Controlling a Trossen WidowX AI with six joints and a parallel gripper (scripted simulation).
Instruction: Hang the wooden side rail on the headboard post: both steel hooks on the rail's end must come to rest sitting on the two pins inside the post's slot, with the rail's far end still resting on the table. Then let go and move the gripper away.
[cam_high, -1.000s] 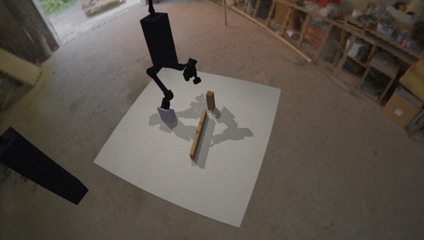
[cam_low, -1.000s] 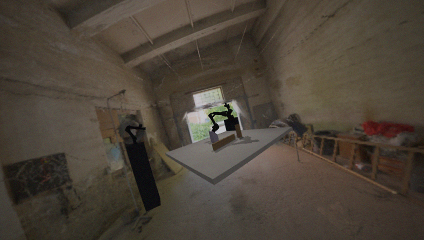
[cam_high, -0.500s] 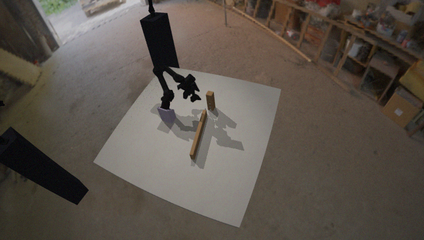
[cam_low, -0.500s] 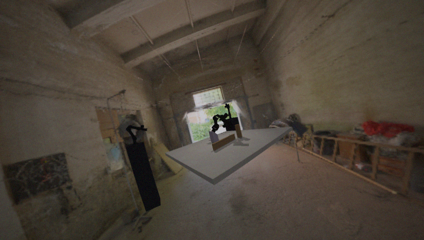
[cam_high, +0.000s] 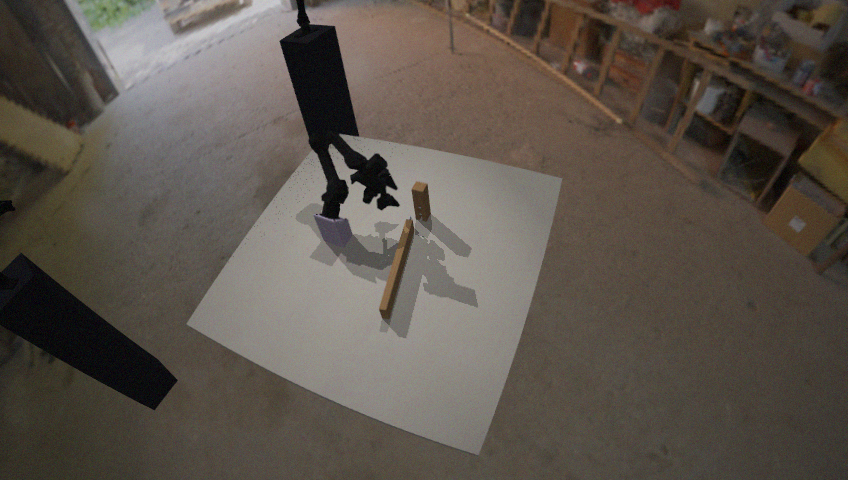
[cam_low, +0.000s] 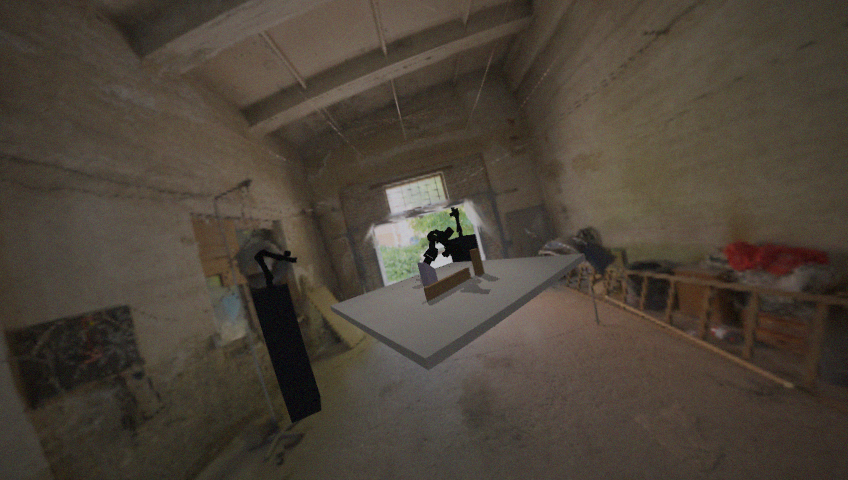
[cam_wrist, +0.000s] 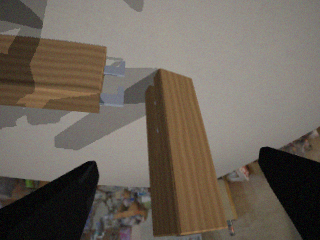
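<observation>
Now: gripper tip 70 mm short of the headboard post, 60 mm to the right of it and 60 mm above it.
</observation>
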